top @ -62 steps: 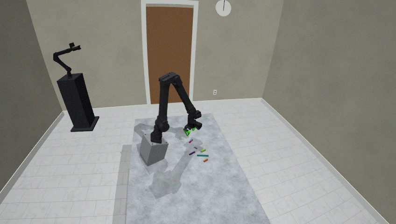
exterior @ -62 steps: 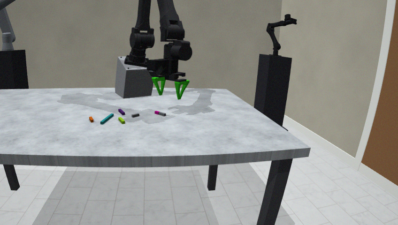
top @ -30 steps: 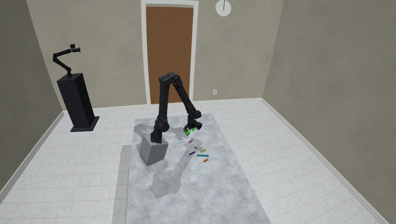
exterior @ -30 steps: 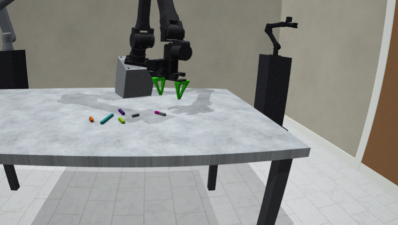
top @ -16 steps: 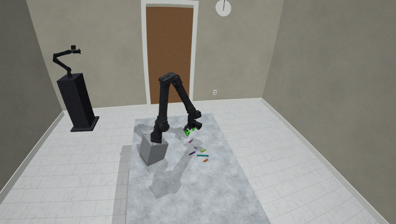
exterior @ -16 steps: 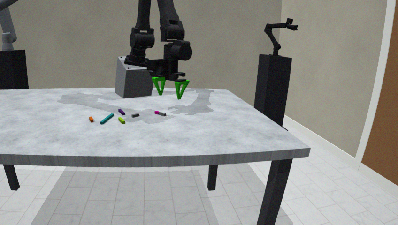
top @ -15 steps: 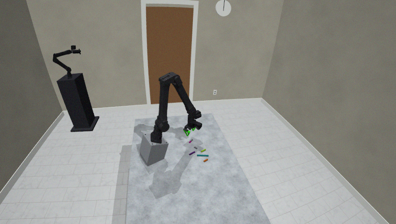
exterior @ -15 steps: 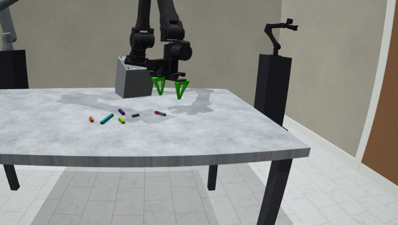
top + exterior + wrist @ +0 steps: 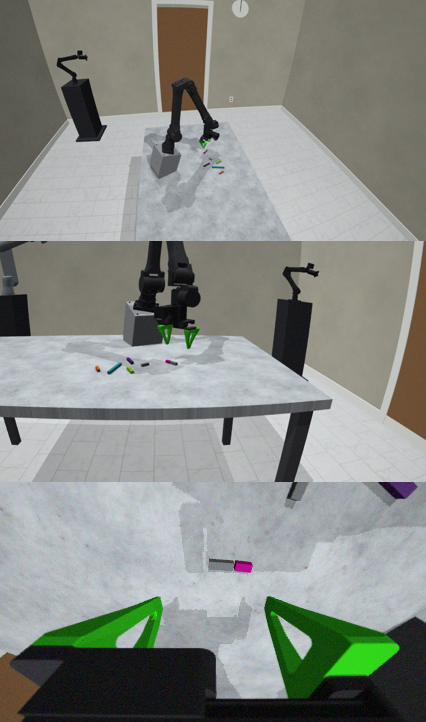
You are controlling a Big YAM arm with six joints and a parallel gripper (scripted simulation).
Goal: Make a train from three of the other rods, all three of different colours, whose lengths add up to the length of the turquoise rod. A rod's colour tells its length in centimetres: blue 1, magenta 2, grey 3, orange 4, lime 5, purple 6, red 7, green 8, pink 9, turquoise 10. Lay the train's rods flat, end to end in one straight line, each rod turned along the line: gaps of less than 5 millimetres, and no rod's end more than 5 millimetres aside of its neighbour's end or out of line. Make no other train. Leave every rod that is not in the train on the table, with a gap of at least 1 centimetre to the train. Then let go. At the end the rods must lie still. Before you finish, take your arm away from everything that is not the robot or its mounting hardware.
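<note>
My gripper is now 8 cm short of the lime rod, 16 cm to the left of it and 7 cm above it. From my hand the other things lie so: purple rod (2 cm behind, 18 cm to the right, 7 cm below); magenta rod (2 cm behind, 3 cm to the right, 7 cm below); turquoise rod (7 cm ahead, 22 cm to the right, 7 cm below).
</note>
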